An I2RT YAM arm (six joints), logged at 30 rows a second.
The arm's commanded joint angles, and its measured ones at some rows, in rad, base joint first. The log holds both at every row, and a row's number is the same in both.
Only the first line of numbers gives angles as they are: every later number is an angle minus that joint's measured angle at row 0.
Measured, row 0: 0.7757, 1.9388, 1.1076, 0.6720, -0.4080, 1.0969
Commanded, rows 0 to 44: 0.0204, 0.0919, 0.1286, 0.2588, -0.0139, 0.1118; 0.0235, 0.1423, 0.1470, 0.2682, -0.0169, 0.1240; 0.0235, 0.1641, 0.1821, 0.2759, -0.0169, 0.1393; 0.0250, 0.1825, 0.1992, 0.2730, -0.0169, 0.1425; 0.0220, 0.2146, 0.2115, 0.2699, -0.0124, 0.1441; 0.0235, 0.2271, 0.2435, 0.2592, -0.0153, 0.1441; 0.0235, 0.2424, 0.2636, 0.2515, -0.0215, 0.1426; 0.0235, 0.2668, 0.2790, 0.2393, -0.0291, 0.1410; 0.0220, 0.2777, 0.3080, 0.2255, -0.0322, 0.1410; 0.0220, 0.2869, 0.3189, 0.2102, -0.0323, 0.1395; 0.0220, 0.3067, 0.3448, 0.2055, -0.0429, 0.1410; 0.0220, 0.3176, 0.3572, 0.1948, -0.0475, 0.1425; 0.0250, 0.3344, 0.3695, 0.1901, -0.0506, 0.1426; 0.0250, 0.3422, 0.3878, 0.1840, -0.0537, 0.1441; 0.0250, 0.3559, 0.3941, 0.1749, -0.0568, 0.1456; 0.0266, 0.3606, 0.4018, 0.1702, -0.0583, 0.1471; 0.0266, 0.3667, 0.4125, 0.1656, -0.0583, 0.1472; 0.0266, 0.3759, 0.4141, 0.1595, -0.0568, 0.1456; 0.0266, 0.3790, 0.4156, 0.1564, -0.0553, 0.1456; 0.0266, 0.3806, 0.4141, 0.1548, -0.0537, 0.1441; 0.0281, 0.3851, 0.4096, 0.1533, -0.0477, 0.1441; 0.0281, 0.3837, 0.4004, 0.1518, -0.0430, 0.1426; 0.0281, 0.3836, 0.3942, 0.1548, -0.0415, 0.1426; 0.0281, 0.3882, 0.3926, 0.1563, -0.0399, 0.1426; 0.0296, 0.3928, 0.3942, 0.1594, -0.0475, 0.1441; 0.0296, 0.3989, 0.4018, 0.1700, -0.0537, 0.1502; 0.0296, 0.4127, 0.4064, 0.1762, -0.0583, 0.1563; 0.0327, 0.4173, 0.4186, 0.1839, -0.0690, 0.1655; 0.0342, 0.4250, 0.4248, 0.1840, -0.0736, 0.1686; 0.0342, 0.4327, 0.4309, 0.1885, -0.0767, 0.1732; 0.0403, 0.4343, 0.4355, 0.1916, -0.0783, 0.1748; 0.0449, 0.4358, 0.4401, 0.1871, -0.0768, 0.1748; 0.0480, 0.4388, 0.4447, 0.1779, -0.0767, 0.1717; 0.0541, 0.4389, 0.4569, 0.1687, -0.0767, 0.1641; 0.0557, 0.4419, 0.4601, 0.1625, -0.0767, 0.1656; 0.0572, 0.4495, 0.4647, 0.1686, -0.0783, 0.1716; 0.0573, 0.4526, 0.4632, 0.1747, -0.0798, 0.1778; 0.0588, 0.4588, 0.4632, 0.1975, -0.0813, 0.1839; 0.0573, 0.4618, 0.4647, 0.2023, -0.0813, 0.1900; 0.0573, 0.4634, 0.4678, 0.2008, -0.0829, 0.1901; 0.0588, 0.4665, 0.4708, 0.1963, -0.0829, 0.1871; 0.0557, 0.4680, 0.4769, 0.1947, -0.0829, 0.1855; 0.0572, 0.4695, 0.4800, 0.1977, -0.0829, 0.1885; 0.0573, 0.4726, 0.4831, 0.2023, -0.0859, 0.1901; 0.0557, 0.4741, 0.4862, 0.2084, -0.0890, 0.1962
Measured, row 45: 0.0408, 0.4448, 0.4341, 0.1507, -0.0748, 0.1892
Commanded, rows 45 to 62: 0.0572, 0.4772, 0.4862, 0.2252, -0.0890, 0.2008; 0.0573, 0.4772, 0.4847, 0.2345, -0.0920, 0.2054; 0.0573, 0.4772, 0.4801, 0.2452, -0.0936, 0.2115; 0.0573, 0.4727, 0.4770, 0.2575, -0.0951, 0.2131; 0.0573, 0.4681, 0.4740, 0.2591, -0.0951, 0.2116; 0.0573, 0.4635, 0.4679, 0.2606, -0.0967, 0.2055; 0.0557, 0.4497, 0.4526, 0.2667, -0.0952, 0.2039; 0.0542, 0.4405, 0.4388, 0.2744, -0.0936, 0.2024; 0.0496, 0.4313, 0.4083, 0.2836, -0.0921, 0.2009; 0.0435, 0.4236, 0.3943, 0.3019, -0.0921, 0.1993; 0.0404, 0.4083, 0.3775, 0.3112, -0.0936, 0.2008; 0.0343, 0.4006, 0.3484, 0.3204, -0.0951, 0.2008; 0.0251, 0.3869, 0.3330, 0.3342, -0.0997, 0.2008; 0.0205, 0.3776, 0.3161, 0.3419, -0.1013, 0.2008; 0.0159, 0.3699, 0.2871, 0.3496, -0.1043, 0.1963; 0.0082, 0.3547, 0.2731, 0.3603, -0.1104, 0.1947; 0.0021, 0.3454, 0.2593, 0.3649, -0.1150, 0.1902; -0.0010, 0.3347, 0.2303, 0.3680, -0.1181, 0.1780
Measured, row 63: 0.0138, 0.4037, 0.2861, 0.3025, -0.0786, 0.2106
